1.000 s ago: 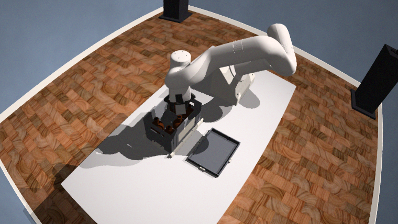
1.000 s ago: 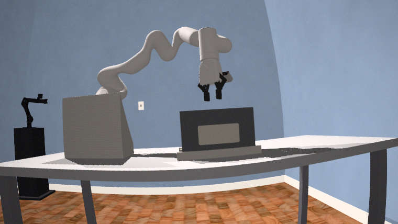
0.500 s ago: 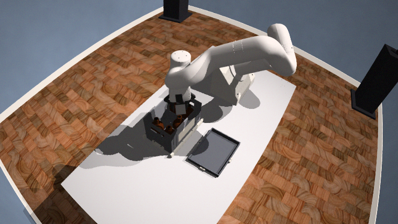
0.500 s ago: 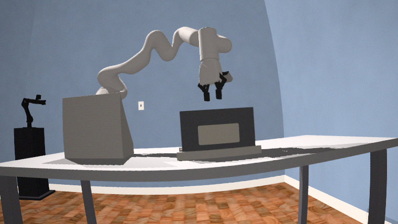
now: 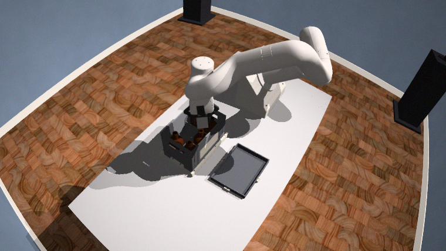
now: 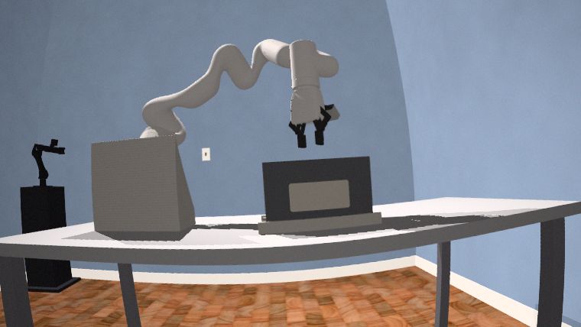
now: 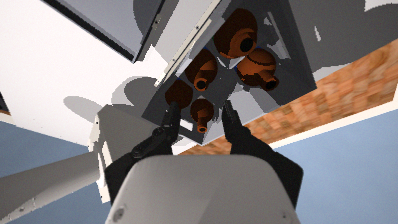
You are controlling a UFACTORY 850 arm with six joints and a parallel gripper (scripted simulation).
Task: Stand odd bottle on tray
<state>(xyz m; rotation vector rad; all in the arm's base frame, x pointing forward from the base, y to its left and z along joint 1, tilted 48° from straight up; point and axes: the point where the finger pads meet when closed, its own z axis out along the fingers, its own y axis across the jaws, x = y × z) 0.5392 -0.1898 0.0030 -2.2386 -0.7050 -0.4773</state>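
The dark grey crate is 1 cm behind my hand, 5 cm to the right of it and 16 cm below it. Round my hand: dark tray: 1 cm ahead, 23 cm to the left, 23 cm below; then bottle: 9 cm ahead, 1 cm to the right, 16 cm below.
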